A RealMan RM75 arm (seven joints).
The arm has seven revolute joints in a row. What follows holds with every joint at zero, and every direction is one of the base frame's. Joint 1 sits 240.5 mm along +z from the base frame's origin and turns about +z. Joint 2 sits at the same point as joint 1 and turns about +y. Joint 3 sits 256 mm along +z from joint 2 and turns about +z. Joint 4 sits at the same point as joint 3 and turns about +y. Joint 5 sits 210 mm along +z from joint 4 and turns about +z. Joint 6 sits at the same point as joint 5 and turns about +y. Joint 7 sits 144 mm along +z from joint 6 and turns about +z. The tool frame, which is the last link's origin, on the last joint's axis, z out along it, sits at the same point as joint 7; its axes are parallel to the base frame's.
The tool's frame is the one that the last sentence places.
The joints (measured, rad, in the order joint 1, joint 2, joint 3, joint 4, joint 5, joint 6, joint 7), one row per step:
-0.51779, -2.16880, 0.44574, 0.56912, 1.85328, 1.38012, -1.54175
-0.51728, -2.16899, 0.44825, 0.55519, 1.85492, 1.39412, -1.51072
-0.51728, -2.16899, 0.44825, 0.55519, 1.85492, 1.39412, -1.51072
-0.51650, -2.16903, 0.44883, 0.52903, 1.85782, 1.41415, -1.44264
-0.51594, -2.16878, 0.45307, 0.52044, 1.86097, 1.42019, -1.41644
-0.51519, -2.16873, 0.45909, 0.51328, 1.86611, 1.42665, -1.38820
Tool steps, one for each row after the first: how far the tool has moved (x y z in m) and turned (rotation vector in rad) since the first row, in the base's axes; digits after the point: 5 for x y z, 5 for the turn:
0.00144, -0.00288, -0.00368, -0.00388, 0.00656, -0.02602
0.00144, -0.00288, -0.00368, -0.00388, 0.00656, -0.02602
0.00314, -0.00769, -0.00969, -0.00006, 0.02562, -0.07399
0.00374, -0.00959, -0.01228, -0.00105, 0.03744, -0.09406
0.00442, -0.01169, -0.01508, -0.00311, 0.05277, -0.11747

